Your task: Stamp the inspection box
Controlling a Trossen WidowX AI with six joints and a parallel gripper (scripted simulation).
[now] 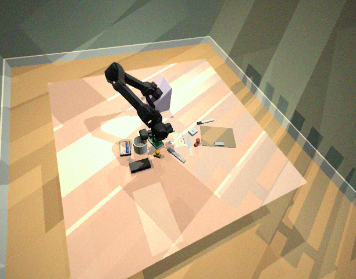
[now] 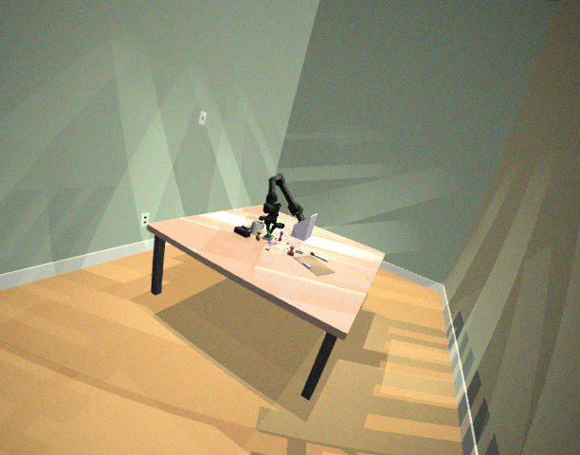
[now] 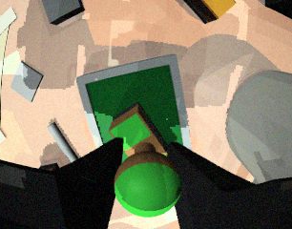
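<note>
Right now the green stamp is right at my gripper tip. Also, from my gripper tip: green ink pad 30 mm below; grey cup 20 mm behind, 100 mm to the right; yellow stamp 90 mm ahead, 40 mm to the right, 20 mm below.
</note>
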